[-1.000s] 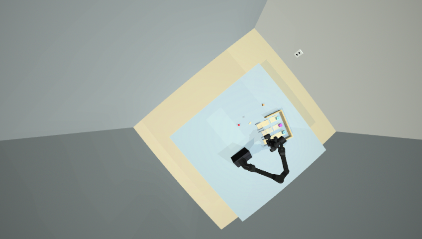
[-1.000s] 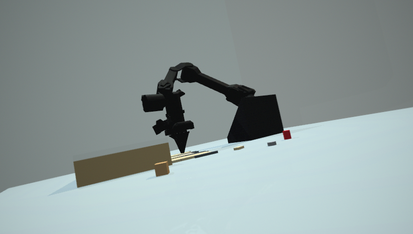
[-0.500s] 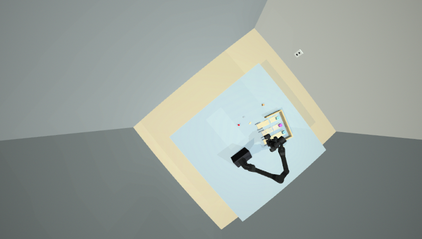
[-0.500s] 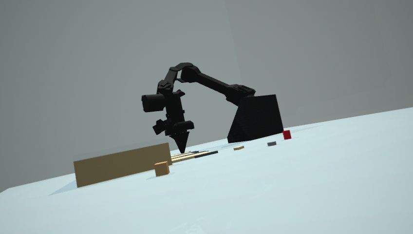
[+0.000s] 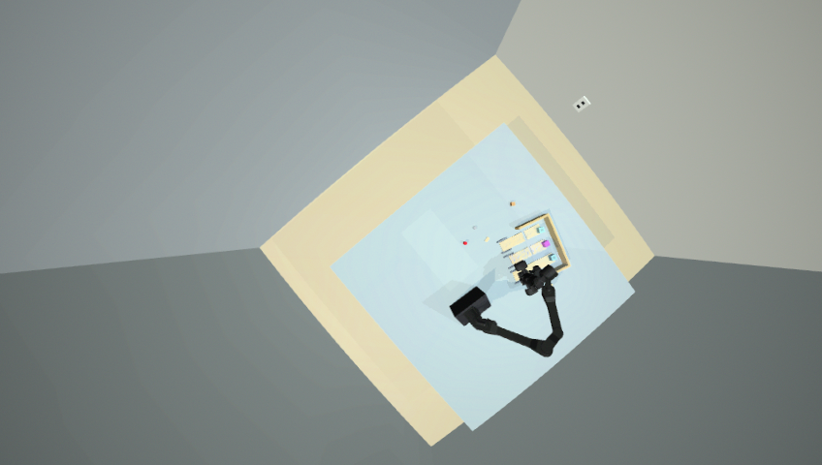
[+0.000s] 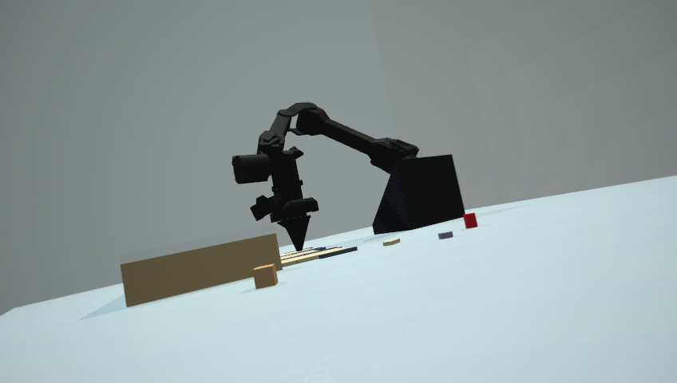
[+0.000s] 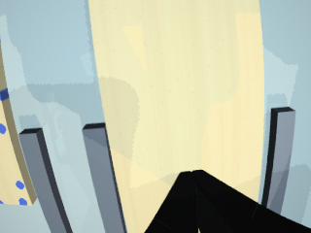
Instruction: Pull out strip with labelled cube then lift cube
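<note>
The strip is 100 mm ahead of my gripper tip and 30 mm to the right of it. The rest, counted from my gripper tip: grey piece (370 mm to the left, 10 mm behind); red cylinder (340 mm to the left, 110 mm behind, 10 mm above); orange block (330 mm to the left, 240 mm ahead).
</note>
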